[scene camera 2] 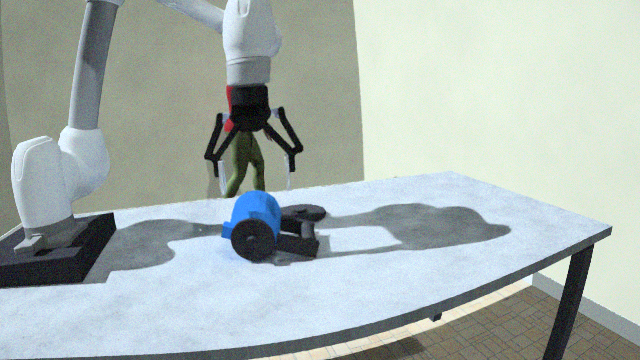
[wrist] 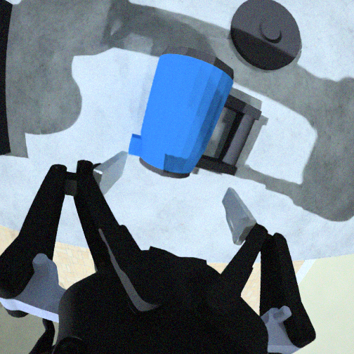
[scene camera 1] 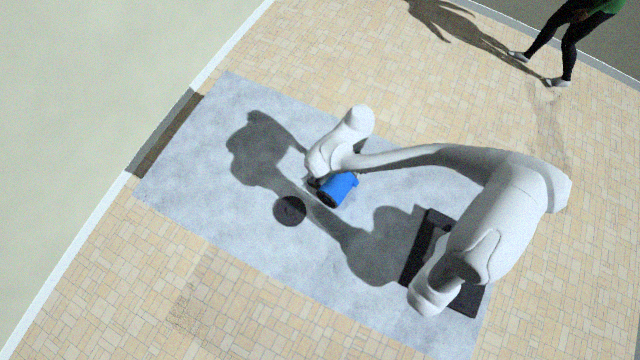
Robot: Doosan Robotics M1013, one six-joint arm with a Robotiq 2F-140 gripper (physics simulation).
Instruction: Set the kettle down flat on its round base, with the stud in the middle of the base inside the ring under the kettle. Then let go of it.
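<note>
The blue kettle lies on its side on the table. In scene camera 2 its dark lid end with a small knob faces the camera, the short blue spout points left and the dark handle lies to the right on the table. The kettle's ring is hidden. The round dark base lies flat, apart from the kettle, its stud visible in the wrist view. My gripper is open and empty, pointing down above table height; in the wrist view its fingertips show below the lid end.
The arm's black mounting block stands at one end of the grey-white table. Shadows of the arm fall across the table and part of the base. A person is on the floor beyond the table.
</note>
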